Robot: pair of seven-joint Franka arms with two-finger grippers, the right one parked.
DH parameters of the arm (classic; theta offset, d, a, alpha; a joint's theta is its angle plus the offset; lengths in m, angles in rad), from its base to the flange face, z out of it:
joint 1: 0 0.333 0 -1.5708
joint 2: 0 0 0 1.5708
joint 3: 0 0.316 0.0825 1.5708
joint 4: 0 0 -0.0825 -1.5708
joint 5: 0 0.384 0 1.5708
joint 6: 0 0 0.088 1.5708
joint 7: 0 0.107 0 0
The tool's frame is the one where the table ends.
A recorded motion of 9 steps. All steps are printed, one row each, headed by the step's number.
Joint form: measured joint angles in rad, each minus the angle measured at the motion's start. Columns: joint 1, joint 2, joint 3, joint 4, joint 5, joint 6, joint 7.
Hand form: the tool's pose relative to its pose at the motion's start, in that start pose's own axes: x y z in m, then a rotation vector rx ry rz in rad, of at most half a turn. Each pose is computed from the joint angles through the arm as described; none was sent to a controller.
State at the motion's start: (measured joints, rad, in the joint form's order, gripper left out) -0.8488 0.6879 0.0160 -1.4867 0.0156 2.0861 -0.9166
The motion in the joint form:
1: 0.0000 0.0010 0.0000 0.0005 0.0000 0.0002 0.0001
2: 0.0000 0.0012 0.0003 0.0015 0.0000 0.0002 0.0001
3: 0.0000 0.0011 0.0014 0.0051 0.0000 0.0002 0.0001
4: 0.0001 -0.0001 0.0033 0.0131 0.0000 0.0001 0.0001
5: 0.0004 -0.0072 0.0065 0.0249 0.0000 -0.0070 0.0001
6: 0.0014 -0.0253 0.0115 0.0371 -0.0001 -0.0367 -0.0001
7: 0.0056 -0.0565 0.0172 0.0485 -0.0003 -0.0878 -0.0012
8: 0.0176 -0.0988 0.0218 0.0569 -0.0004 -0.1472 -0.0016
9: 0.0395 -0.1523 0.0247 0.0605 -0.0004 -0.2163 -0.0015
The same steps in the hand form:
1: 0.0001 0.0001 0.0005 0.0002 -0.0002 0.0001
2: 0.0003 0.0002 0.0001 -0.0003 0.0005 -0.0001
3: 0.0014 0.0004 -0.0016 -0.0028 0.0032 -0.0011
4: 0.0034 0.0010 -0.0061 -0.0093 0.0096 -0.0029
5: 0.0063 0.0010 -0.0160 -0.0175 0.0182 -0.0061
6: 0.0089 -0.0022 -0.0320 -0.0164 0.0205 -0.0122
7: 0.0117 -0.0099 -0.0548 -0.0083 0.0168 -0.0235
8: 0.0163 -0.0232 -0.0831 -0.0009 0.0113 -0.0414
9: 0.0225 -0.0439 -0.1155 0.0076 0.0016 -0.0675

